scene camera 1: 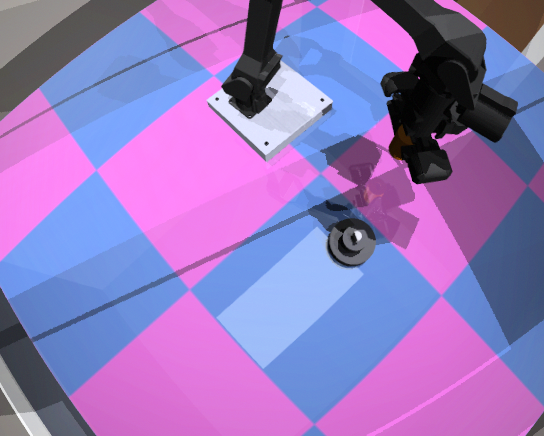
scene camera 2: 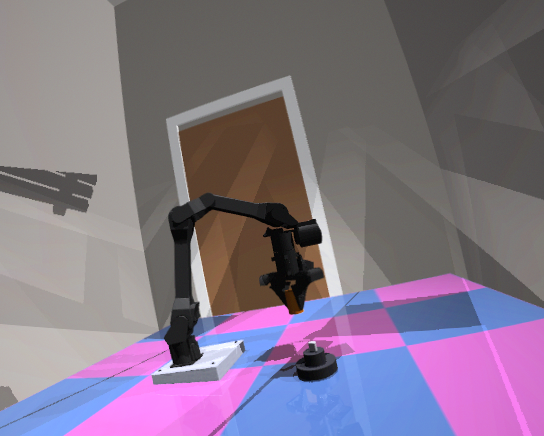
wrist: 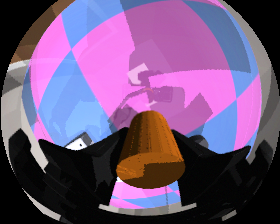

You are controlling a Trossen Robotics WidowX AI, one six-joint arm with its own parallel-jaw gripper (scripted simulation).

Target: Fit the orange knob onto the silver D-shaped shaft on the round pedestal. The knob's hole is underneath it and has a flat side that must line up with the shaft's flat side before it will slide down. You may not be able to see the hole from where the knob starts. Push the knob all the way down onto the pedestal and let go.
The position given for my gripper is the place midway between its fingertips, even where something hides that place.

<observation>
My gripper (scene camera 1: 400,147) carries an orange knob (wrist: 150,158). I also see a pedestal with D-shaped shaft (scene camera 1: 351,242).
My gripper is seen too in scene camera 2 (scene camera 2: 295,309) and in the wrist view (wrist: 149,132). The pedestal with D-shaped shaft is seen too in scene camera 2 (scene camera 2: 316,364).
</observation>
